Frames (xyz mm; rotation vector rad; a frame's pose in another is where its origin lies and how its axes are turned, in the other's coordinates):
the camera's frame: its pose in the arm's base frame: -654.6 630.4 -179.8 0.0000 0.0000 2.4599
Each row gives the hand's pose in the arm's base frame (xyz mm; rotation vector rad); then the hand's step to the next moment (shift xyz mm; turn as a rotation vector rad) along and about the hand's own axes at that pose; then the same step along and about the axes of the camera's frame.
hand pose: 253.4 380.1 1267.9 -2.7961 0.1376 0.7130
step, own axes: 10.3 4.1 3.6 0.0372 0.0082 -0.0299
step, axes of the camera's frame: -7.3 -1.7 -8.9 -0.0456 -0.0152 0.0056
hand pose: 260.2 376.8 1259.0 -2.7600 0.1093 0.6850
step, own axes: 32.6 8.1 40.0 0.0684 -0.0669 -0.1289
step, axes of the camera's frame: -5.0 -9.5 -51.1 -0.0833 -0.0996 0.0944
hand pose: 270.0 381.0 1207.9 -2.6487 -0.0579 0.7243
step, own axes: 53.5 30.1 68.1 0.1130 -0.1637 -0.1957
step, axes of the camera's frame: -5.5 -10.0 -91.0 -0.0987 -0.2041 0.1626
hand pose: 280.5 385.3 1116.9 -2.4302 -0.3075 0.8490
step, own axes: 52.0 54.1 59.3 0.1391 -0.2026 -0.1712
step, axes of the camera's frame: -4.0 -2.7 -95.5 -0.0685 -0.2468 0.1552
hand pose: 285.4 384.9 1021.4 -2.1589 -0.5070 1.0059
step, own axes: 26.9 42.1 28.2 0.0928 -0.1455 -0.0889
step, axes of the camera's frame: 1.6 2.5 -57.3 -0.0187 -0.1657 0.0994
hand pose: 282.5 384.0 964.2 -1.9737 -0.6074 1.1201
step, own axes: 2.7 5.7 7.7 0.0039 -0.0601 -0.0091
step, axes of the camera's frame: 5.0 2.0 -8.4 0.0156 -0.0319 0.0495
